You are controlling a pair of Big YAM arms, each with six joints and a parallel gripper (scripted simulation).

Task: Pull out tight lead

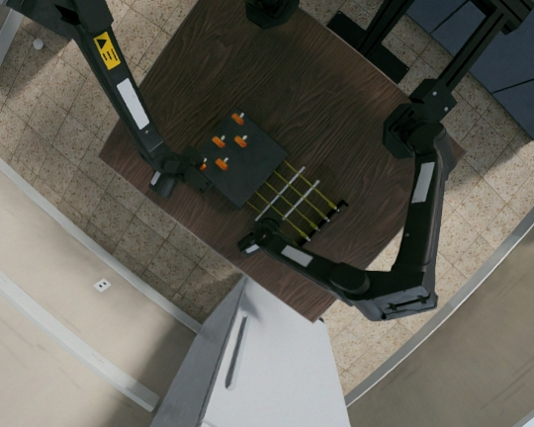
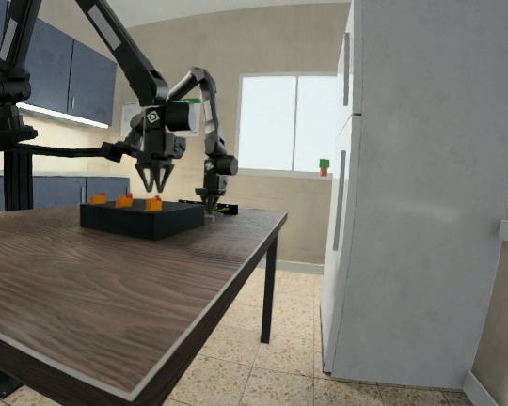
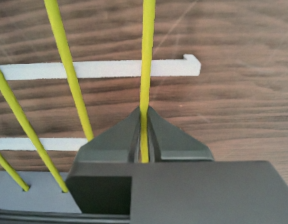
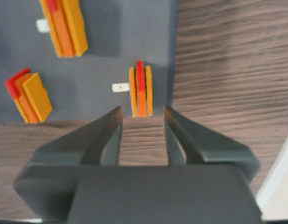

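My right hand is 2 cm to the right of the orange handle and 6 cm above it.
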